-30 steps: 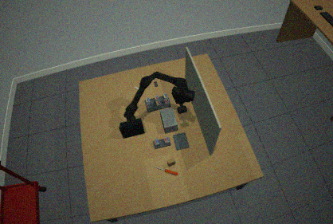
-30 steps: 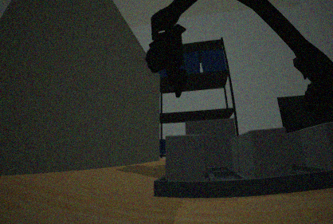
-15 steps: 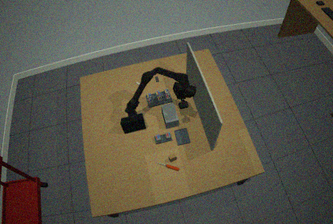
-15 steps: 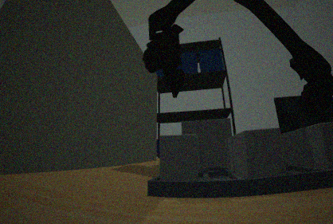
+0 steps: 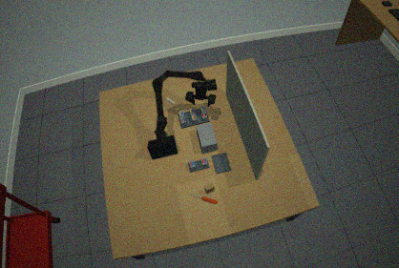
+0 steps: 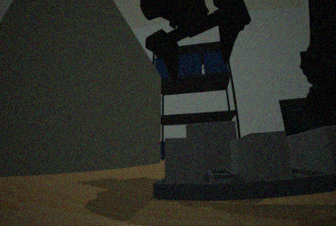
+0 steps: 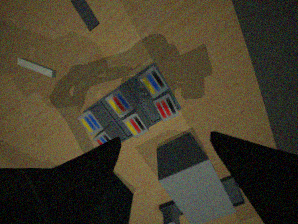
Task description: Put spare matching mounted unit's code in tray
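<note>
My gripper tip is 150 mm above the dark rack, 60 mm past it and 20 mm to the right of it. Round my gripper tip: tall grey panel (210 mm ahead, 200 mm to the right, 70 mm above); then grey mounted unit (180 mm to the right, 110 mm below, 30 mm behind); then white strip (230 mm to the left, 170 mm behind, 150 mm below).
</note>
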